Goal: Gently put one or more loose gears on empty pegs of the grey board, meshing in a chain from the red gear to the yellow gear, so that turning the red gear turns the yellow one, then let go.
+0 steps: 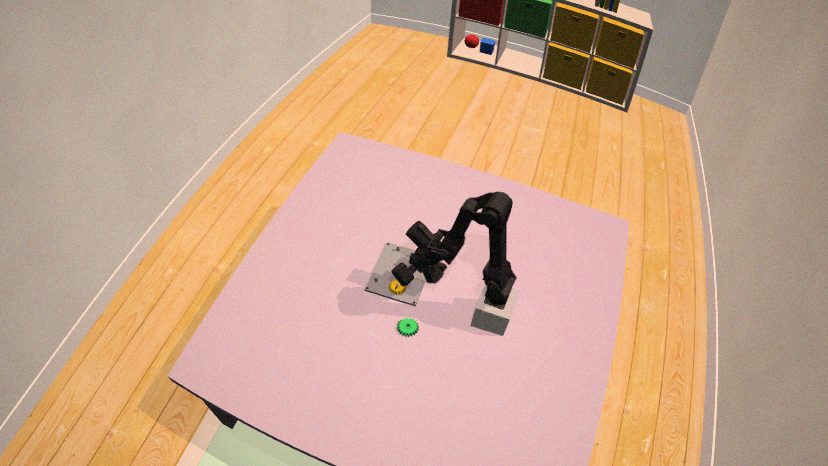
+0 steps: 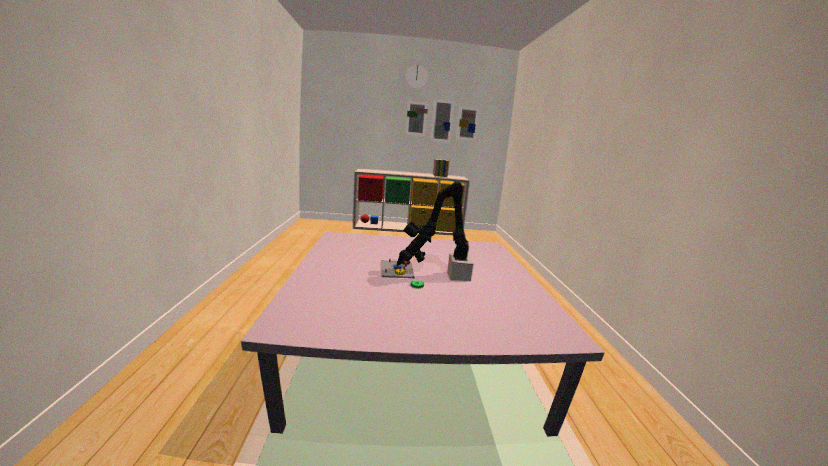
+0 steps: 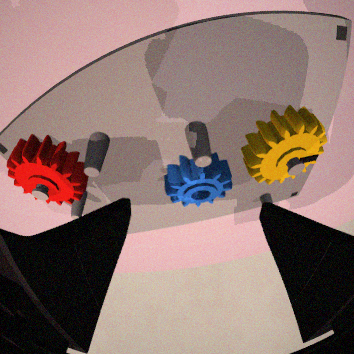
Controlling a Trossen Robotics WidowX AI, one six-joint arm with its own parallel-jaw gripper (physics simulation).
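Frame: origin at the arm's base, x ahead, y left, z up, level; millimetres.
Where they show: gripper, fingertip midpoint: [image 2: 399,263] [image 3: 198,208]; arm's base, origin of the base link: [image 1: 496,297] [image 2: 460,257].
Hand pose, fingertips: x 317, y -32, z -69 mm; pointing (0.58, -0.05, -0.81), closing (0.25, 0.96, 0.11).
Each offset is from my fingertips to the top centre of the thing. Level surfaces: height alone.
The grey board {dx +8, dy -6, dz -6 mm} [image 1: 382,267] [image 2: 408,273] [image 3: 125,85] carries the red gear [image 2: 406,262] [image 3: 47,175] and yellow gear {dx -9, dy +58, dz -11 mm} [image 1: 396,288] [image 2: 399,271] [image 3: 280,150] on pegs. A small blue gear {dx +6, dy +2, dz -12 mm} [image 2: 397,267] [image 3: 192,176] is between them, apart from both, beside a bare peg {dx -29, dy +7, dz -8 mm} [image 3: 199,141]; no peg tip shows in its hole. Another bare peg {dx -39, dy -41, dz -8 mm} [image 3: 97,150] stands beside the red gear. The larger green gear {dx -97, dy +176, dz -20 mm} [image 1: 407,332] [image 2: 417,284] lies flat on the table in front of the board. My gripper [image 1: 418,274] [image 2: 410,259] [image 3: 198,208] is open and empty, its fingertips apart near the blue gear.
More short pegs {dx +1, dy -84, dz -8 mm} [image 3: 78,206] {dx +64, dy +61, dz -8 mm} [image 3: 266,199] stand on the board, one partly behind a fingertip. The arm's grey base block [image 1: 490,318] [image 2: 460,269] stands to the right on the pink table {dz -37 mm} [image 1: 324,370] [image 2: 347,324]. A shelf unit [image 1: 635,86] stands against the far wall.
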